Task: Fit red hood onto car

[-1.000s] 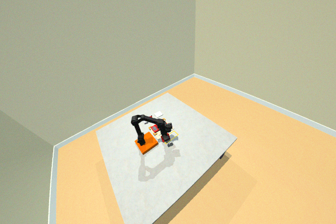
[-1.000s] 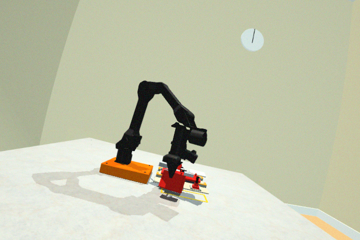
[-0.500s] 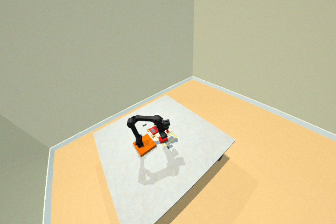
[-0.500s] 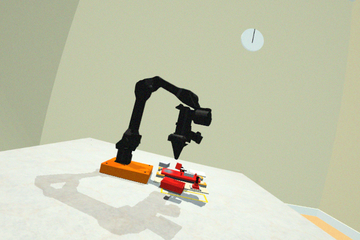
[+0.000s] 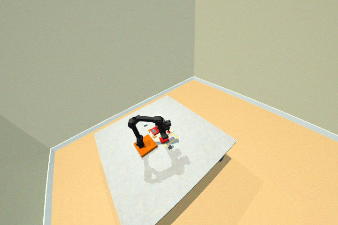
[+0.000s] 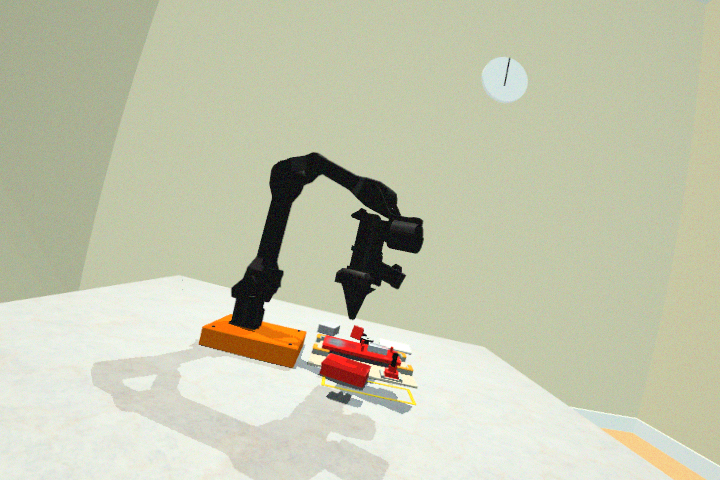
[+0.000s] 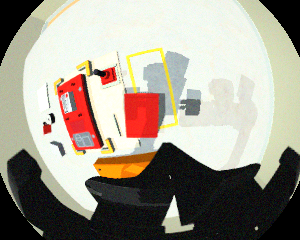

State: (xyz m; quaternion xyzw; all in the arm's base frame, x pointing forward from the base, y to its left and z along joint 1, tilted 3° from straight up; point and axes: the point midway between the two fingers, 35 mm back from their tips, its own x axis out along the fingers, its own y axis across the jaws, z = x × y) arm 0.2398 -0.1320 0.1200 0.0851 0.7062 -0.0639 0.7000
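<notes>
My gripper tip is 1 cm short of the red hood, 4 cm to the right of it and 11 cm above it. From my gripper tip the other things lie so: grey block (5 cm behind, 42 cm to the left, 12 cm below).
</notes>
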